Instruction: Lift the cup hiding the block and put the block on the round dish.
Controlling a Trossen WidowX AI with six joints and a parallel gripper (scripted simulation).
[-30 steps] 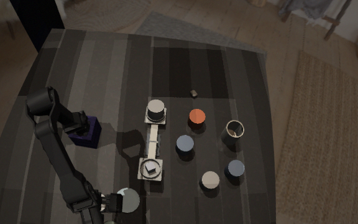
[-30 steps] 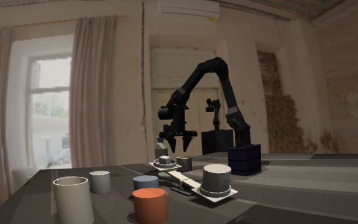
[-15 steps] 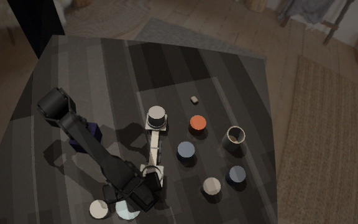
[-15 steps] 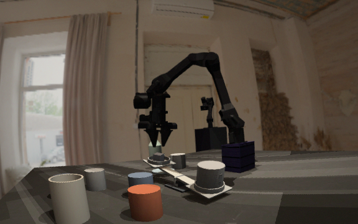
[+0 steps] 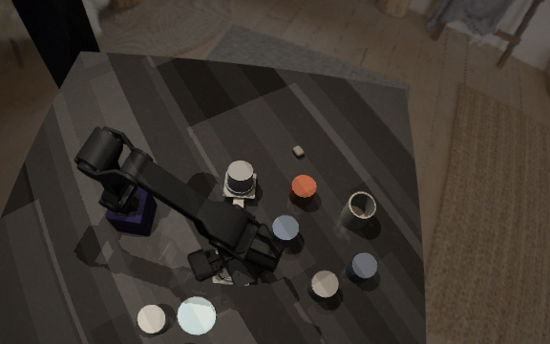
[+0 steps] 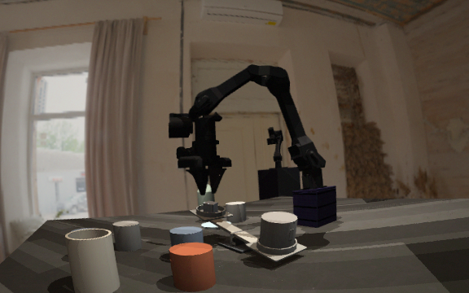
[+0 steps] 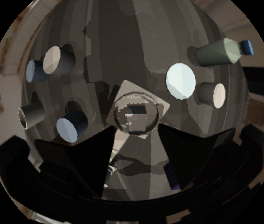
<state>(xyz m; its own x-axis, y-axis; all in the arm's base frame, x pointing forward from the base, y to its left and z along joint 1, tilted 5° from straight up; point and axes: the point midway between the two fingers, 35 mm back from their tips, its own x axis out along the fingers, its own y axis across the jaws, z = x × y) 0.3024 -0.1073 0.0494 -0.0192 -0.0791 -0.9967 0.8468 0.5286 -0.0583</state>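
The grey block lies 40 mm below my gripper tip. Also, from my gripper tip: round pale dish 130 mm to the right, 120 mm below, 80 mm behind; then pale green cylinder 250 mm to the right, 110 mm behind, 10 mm below; then small balance 120 mm to the left, 100 mm below, 10 mm behind.
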